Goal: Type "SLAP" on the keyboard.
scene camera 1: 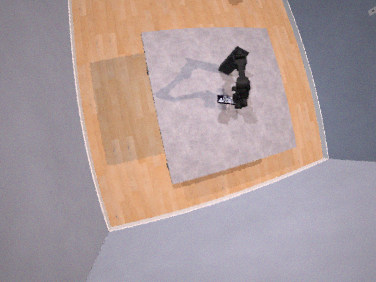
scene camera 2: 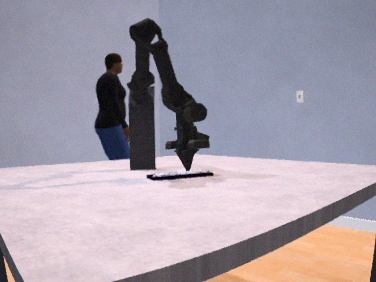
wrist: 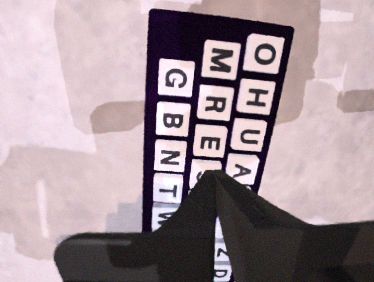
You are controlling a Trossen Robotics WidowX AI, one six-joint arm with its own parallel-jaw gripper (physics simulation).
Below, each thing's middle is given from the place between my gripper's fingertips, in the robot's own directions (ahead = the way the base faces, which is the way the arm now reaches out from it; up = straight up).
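The keyboard (wrist: pixel 176 37) is 1 cm below my hand, and I find it 2 cm to the right of my hand and 2 cm behind it.
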